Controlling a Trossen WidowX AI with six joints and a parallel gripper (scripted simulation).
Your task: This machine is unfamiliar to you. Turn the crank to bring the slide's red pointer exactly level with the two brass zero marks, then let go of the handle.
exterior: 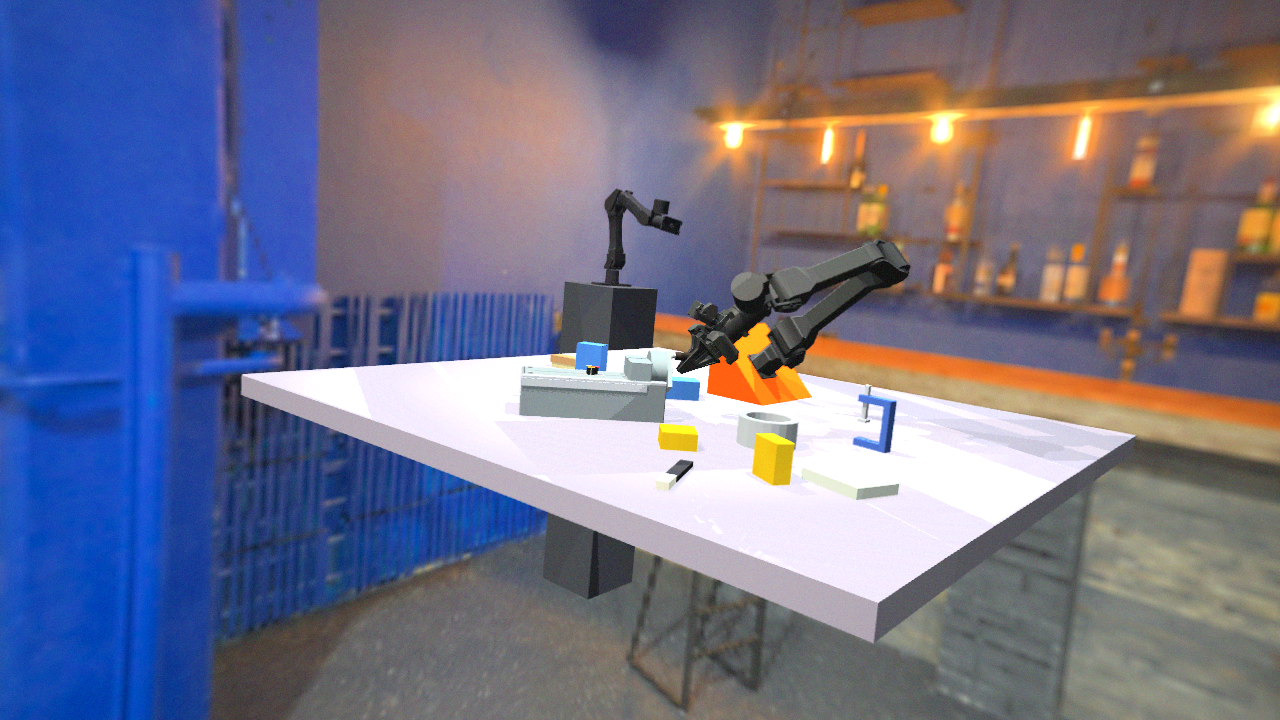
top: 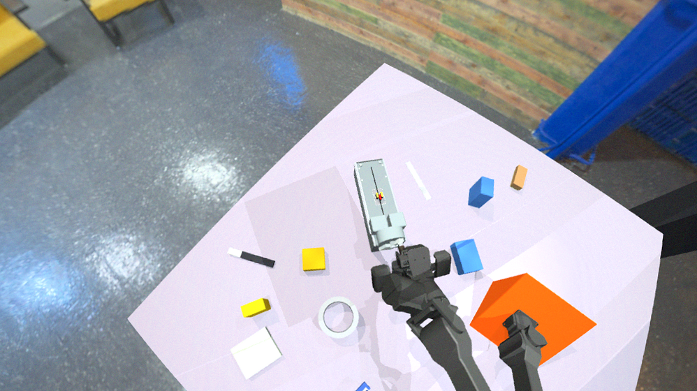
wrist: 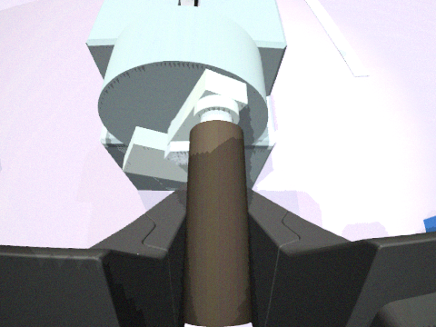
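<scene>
Now: the red pointer 130 mm ahead of my gripper tip, 100 mm to the right of it and 10 mm below it. Also, from my gripper tip: brown crank handle (10 mm behind, 10 mm to the left, 30 mm above); metal strip (80 mm ahead, 270 mm to the right, 90 mm below); blue clamp (130 mm behind, 340 mm to the left, 40 mm below).
</scene>
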